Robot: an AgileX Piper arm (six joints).
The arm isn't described. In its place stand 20 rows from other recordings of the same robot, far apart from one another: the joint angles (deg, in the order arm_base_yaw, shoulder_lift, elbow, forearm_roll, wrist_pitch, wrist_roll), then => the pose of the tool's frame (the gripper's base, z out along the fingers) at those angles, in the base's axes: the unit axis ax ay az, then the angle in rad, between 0 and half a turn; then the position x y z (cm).
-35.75 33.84 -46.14 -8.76 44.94 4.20 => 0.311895 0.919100 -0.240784 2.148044 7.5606 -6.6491 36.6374
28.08 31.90 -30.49 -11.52 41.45 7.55 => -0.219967 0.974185 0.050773 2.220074 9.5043 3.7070 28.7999
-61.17 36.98 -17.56 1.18 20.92 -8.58 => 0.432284 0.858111 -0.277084 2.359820 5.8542 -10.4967 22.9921
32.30 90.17 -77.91 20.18 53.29 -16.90 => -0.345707 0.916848 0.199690 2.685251 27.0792 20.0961 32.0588
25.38 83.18 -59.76 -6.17 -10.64 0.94 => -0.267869 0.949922 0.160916 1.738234 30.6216 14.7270 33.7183
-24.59 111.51 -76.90 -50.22 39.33 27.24 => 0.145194 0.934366 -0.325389 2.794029 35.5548 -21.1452 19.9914
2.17 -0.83 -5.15 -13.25 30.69 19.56 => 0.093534 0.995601 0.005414 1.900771 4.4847 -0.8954 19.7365
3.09 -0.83 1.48 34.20 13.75 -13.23 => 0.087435 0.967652 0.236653 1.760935 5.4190 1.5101 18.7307
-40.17 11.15 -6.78 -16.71 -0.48 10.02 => 0.265961 0.888186 -0.374688 1.712539 5.5063 -4.6196 24.1947
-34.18 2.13 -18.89 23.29 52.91 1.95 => 0.339137 0.938237 0.068535 2.053122 3.2382 1.2703 24.3863
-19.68 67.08 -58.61 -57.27 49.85 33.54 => 0.226480 0.872858 -0.432234 2.473626 20.0154 -13.3730 36.3802
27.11 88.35 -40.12 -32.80 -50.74 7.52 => -0.529825 0.790297 0.307760 1.630502 25.9208 17.5580 25.4360
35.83 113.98 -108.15 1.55 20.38 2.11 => -0.273510 0.934228 0.228933 2.023094 39.3473 28.5152 35.0750
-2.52 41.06 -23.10 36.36 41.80 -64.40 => -0.357413 0.931235 0.071111 2.344666 11.8338 3.0786 23.9967
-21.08 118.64 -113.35 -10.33 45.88 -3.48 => 0.114800 0.978556 -0.171022 2.436145 44.6584 -18.4698 30.8447
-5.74 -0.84 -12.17 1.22 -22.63 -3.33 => 0.039292 0.987450 -0.152968 0.872628 1.7630 -0.2521 31.5149
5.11 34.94 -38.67 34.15 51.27 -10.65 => -0.048713 0.956234 0.288521 2.323100 9.6369 4.8627 32.6734
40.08 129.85 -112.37 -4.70 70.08 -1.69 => -0.367143 0.930028 -0.015927 2.993180 36.5676 29.8548 19.2371
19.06 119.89 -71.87 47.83 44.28 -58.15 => -0.351107 0.897244 0.267726 2.906629 35.4240 17.2209 11.7946
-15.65 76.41 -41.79 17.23 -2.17 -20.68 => 0.108931 0.988427 -0.105572 2.070301 27.0014 -7.6703 25.9646
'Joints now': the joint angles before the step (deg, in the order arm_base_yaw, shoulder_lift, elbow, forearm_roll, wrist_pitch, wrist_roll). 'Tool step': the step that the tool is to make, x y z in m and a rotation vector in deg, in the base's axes. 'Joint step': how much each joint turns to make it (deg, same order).
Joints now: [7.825 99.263 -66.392 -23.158 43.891 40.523]
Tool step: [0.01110 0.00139 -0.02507 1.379 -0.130 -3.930]
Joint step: [0.001 4.388 0.001 -1.706 -3.190 6.546]
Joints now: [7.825 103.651 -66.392 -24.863 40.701 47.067]
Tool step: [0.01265 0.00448 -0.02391 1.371 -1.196 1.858]
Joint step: [-0.001 4.224 -0.108 -0.483 -5.907 0.534]
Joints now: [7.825 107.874 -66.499 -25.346 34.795 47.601]
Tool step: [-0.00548 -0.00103 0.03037 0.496 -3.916 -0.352]
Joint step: [0.000 -4.677 -0.196 0.315 0.972 -0.188]
